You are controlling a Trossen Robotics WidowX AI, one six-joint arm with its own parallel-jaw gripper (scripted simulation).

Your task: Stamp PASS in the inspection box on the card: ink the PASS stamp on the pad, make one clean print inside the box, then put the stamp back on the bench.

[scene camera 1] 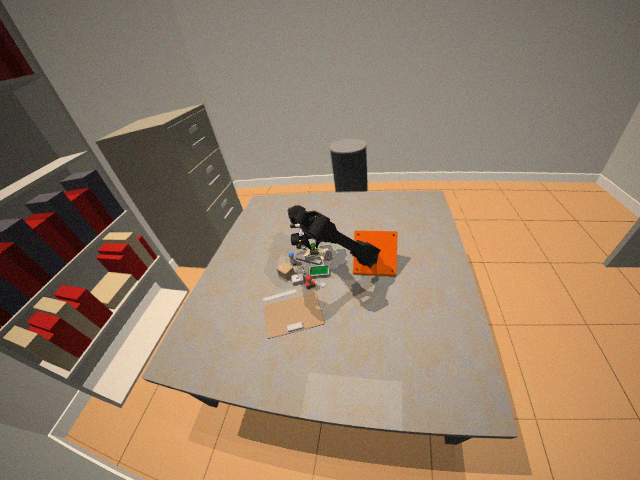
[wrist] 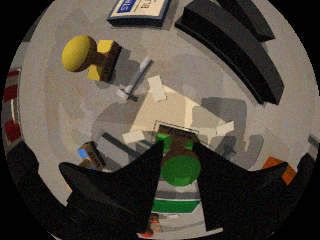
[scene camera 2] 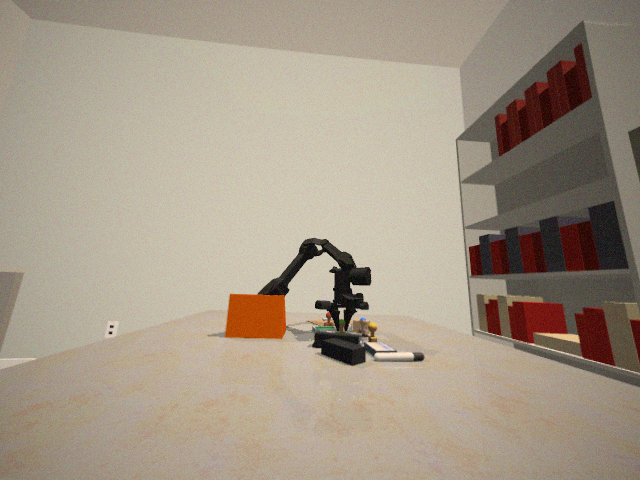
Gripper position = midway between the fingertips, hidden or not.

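Note:
The scene includes a clipboard (scene camera 1: 303, 312) and a black box (scene camera 2: 352, 354), along with a cream card (wrist: 162, 105). A yellow-knobbed stamp (wrist: 81, 52) and a green-knobbed stamp (wrist: 180, 167) are visible as well. The gripper (scene camera 2: 341, 331) can be seen too, and it also appears in the wrist view (wrist: 178, 145).

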